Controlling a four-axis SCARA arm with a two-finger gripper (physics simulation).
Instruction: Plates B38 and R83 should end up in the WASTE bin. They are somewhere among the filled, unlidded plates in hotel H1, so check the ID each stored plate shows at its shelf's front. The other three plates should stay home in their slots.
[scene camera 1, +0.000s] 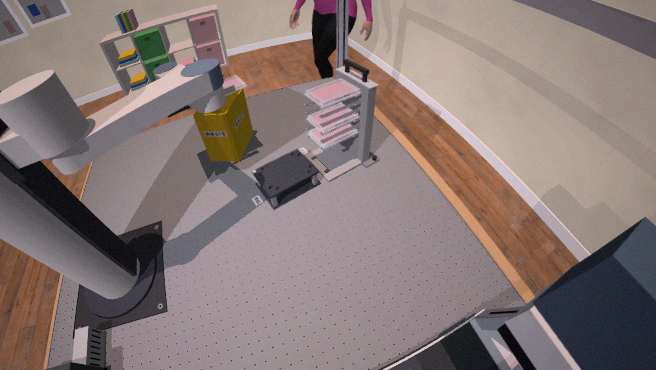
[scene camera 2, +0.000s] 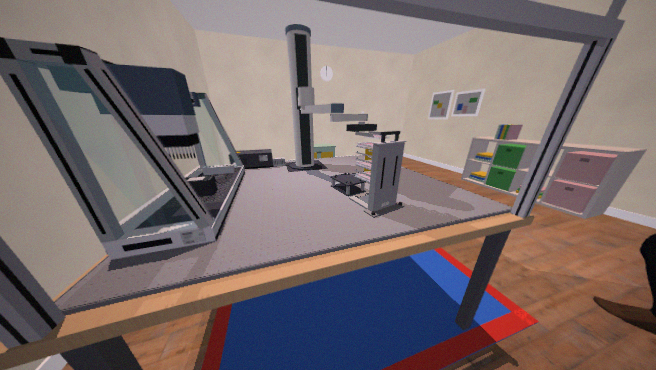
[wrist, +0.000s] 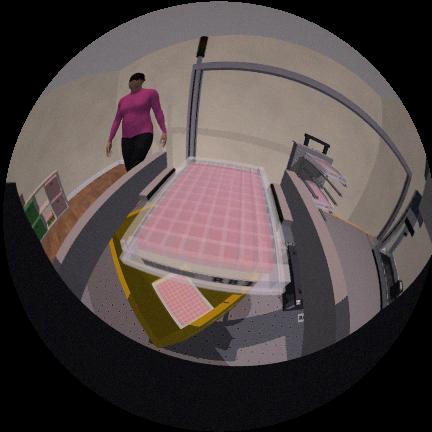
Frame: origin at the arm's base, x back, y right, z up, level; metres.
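Seen in the pictures: gripper, fingertip midpoint: (scene camera 1: 228, 81) (scene camera 2: 379, 134) (wrist: 222, 167); arm's base, origin of the base link: (scene camera 1: 122, 277) (scene camera 2: 305, 166).
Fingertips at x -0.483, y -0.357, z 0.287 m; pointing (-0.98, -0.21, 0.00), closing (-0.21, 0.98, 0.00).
Note:
Offsets run from my fingertips to a thing's top centre. "spot": to the spot under its first point.
My gripper (wrist: 222, 167) is shut on a pink-filled, unlidded plate @(dz -0.007, dx +0.023, dy +0.005 m) (wrist: 215, 215) (scene camera 1: 233, 82), whose front label reads R83. It holds the plate level, high over the yellow WASTE bin @(dz -0.075, dx +0.048, dy -0.035 m) (scene camera 1: 216, 146) (wrist: 142, 306). Inside the bin lies another pink gridded plate @(dz -0.254, dx +0.052, dy -0.040 m) (wrist: 182, 301), tilted; its ID does not show. Hotel H1 (scene camera 1: 367, 122) (scene camera 2: 386, 175) (wrist: 299, 156) stands to the right of the bin. A top plate @(dz -0.009, dx -0.259, dy +0.189 m) (scene camera 1: 333, 91), a middle plate @(dz -0.093, dx -0.259, dy +0.189 m) (scene camera 1: 332, 116) and a lower plate @(spot: dz -0.133, dx -0.237, dy +0.228 m) (scene camera 1: 331, 135) sit on its shelves. Their IDs are not readable here.
A low black stand (scene camera 1: 286, 172) (scene camera 2: 348, 178) is between the bin and the hotel's foot. A dark blue machine @(spot: dz +0.156, dx -0.295, dy +0.890 m) (scene camera 2: 147, 92) in a framed enclosure is at the far side. A person (scene camera 1: 325, 35) (wrist: 137, 115) in a magenta top stands beyond the table.

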